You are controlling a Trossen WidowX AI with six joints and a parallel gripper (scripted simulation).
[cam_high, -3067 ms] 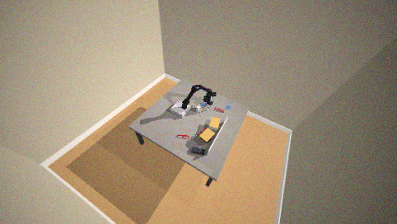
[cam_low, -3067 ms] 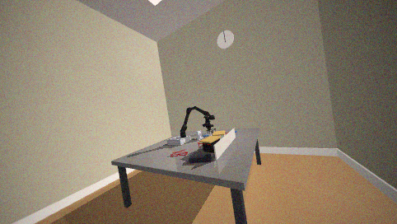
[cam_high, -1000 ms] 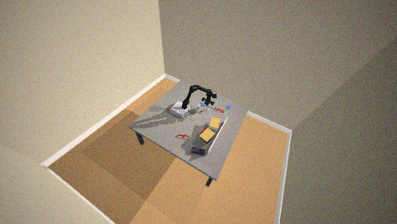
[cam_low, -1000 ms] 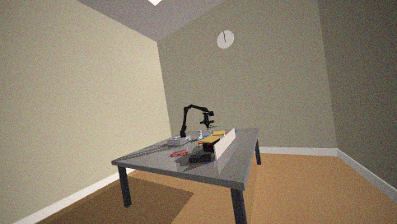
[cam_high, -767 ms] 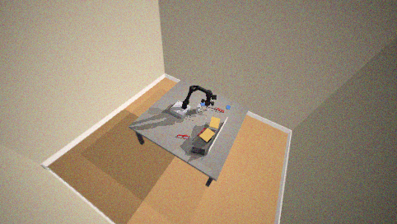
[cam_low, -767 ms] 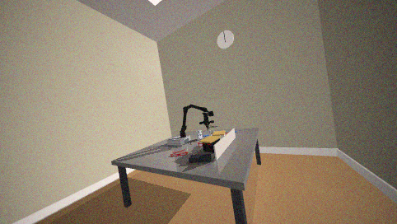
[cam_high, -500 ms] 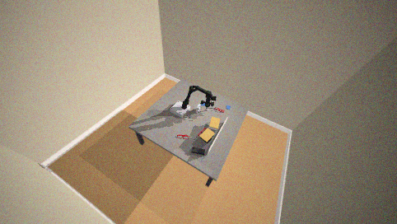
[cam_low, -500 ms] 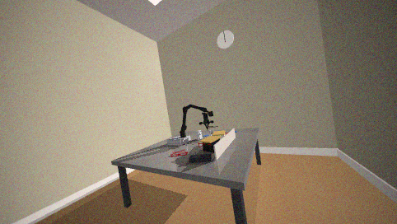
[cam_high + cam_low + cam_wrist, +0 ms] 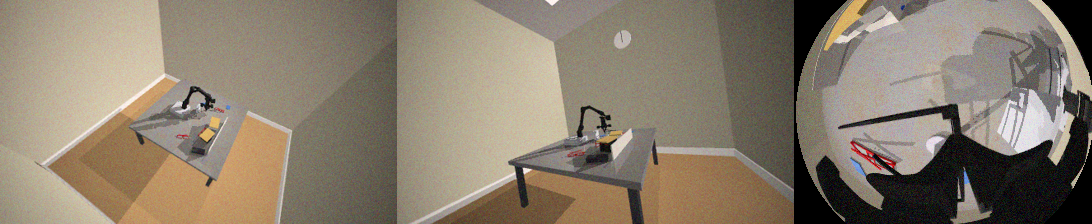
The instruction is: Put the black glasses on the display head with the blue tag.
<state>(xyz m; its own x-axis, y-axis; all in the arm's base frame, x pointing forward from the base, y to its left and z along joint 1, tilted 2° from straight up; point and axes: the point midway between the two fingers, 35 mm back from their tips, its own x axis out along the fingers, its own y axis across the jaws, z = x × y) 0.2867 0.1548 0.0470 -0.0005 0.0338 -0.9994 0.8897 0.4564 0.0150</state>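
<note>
The white shape lies 11 cm behind my gripper tip, 4 cm to the right of it and 1 cm below it. The rest, counted from my gripper tip: dark box: 24 cm ahead, 61 cm to the right, 5 cm below; white upright divider: 34 cm ahead, 28 cm to the right, 1 cm below.
</note>
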